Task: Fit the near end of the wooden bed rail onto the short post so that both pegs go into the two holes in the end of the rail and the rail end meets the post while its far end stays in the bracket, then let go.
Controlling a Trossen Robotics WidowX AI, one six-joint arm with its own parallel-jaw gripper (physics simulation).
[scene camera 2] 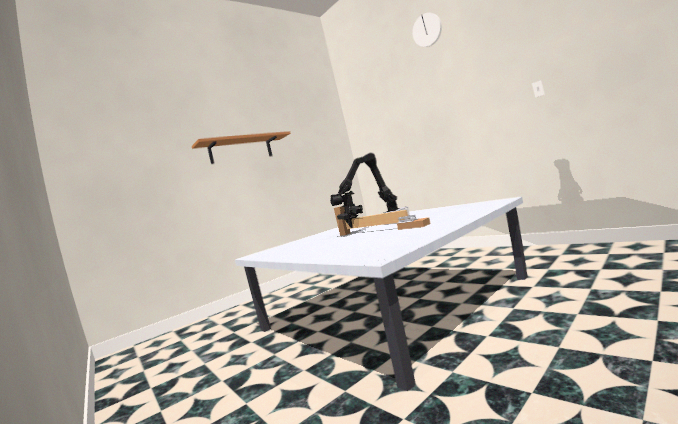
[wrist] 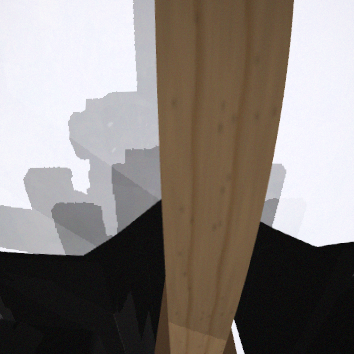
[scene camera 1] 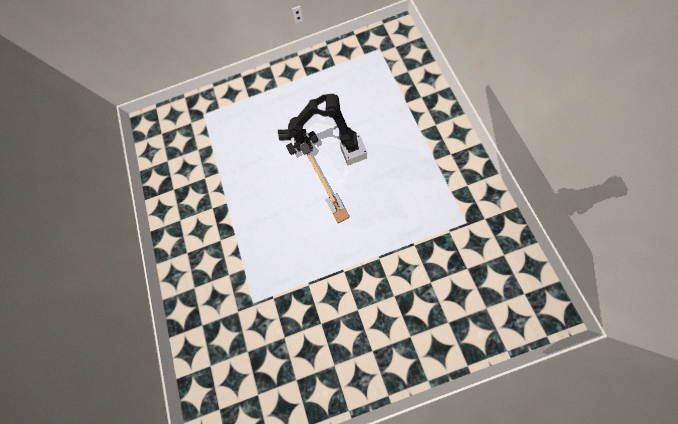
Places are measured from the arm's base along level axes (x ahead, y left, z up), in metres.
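Pixels of known places: gripper, fingertip midpoint: [scene camera 2: 352,227]; arm's base, origin of the base link: [scene camera 2: 393,210] [scene camera 1: 352,146].
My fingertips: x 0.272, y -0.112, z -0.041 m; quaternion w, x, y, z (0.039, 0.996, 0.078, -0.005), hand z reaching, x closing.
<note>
For each thing: its top centre in the pictures, then the offset to it from my fingertips. "spot": a spot on its surface instead. Level surfaces: height alone.
- light wooden bed rail, middle of its top: [scene camera 2: 373,215] [scene camera 1: 316,169] dx -0.027, dy +0.179, dz +0.057 m
- grey bracket, middle of its top: [scene camera 2: 406,215] [scene camera 1: 334,202] dx -0.059, dy +0.394, dz +0.026 m
- brown wooden block, middle of its top: [scene camera 2: 412,220] [scene camera 1: 337,207] dx -0.064, dy +0.424, dz -0.004 m
- short brown post, surface spot: [scene camera 2: 344,230] spot: dx +0.026, dy -0.052, dz -0.009 m
- white table, its level: dz -0.039 m
The light wooden bed rail [scene camera 1: 320,173] [scene camera 2: 381,219] [wrist: 220,125] stands on edge. My gripper [scene camera 1: 306,148] [scene camera 2: 349,220] [wrist: 187,206] is shut on the rail near its near end, with a black finger on each side in the wrist view. The rail's far end is at the grey bracket [scene camera 1: 330,204] [scene camera 2: 409,218], beside a brown wooden block [scene camera 1: 341,215] [scene camera 2: 414,224]. The short brown post [scene camera 2: 344,230] stands upright close by my gripper. The pegs, the holes and any gap between rail end and post are hidden behind the gripper.
The arm's grey base [scene camera 1: 356,157] stands on the white table [scene camera 1: 280,250] [scene camera 2: 320,255], to the right of the rail in the first scene view. A wooden shelf [scene camera 2: 242,139] hangs on the wall, away from the table. Arm shadows fall beside the rail in the wrist view.
</note>
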